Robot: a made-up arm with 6 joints.
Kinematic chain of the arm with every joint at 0, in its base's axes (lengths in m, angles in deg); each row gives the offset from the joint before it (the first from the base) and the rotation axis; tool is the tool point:
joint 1: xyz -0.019 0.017 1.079 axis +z
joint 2: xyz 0.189 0.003 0 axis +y
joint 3: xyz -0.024 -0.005 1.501 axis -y
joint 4: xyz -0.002 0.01 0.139 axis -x
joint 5: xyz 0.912 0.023 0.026 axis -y
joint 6: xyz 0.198 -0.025 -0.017 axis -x
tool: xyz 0.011 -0.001 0
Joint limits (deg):
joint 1: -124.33..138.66
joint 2: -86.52..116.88
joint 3: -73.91..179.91
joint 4: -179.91..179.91
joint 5: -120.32..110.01
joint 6: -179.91..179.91
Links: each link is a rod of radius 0.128 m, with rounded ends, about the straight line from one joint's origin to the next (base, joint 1, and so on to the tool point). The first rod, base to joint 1, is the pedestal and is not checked.
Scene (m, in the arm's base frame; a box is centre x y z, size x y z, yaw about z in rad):
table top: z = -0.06
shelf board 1: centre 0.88 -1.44 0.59 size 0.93 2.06 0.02 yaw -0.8
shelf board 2: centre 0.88 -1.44 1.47 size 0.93 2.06 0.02 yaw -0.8
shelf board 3: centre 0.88 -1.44 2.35 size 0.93 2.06 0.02 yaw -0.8
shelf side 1: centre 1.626 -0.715 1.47 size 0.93 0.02 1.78 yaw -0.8
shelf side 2: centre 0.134 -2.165 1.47 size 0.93 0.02 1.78 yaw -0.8
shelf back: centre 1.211 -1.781 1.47 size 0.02 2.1 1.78 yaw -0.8
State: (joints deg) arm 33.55 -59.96 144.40 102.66 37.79 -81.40
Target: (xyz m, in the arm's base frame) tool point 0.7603 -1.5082 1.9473
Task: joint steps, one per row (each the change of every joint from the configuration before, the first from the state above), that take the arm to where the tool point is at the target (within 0.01 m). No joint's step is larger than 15 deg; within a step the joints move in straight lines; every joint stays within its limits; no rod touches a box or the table.
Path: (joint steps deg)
1: 7.20 7.87 8.88 -4.44 -14.13 0.35
2: 7.21 7.87 8.88 -4.44 -14.13 0.34
3: 7.20 7.87 8.87 -4.43 -14.13 0.35
4: 7.21 7.87 8.88 -4.44 -14.13 0.35
5: 14.69 -1.32 -5.09 4.46 12.30 -0.35
6: 14.70 -1.33 -5.08 4.46 12.30 -0.35
7: 14.70 -1.32 -5.09 4.47 12.30 -0.35
8: 14.69 -1.33 -5.08 4.46 12.30 -0.35

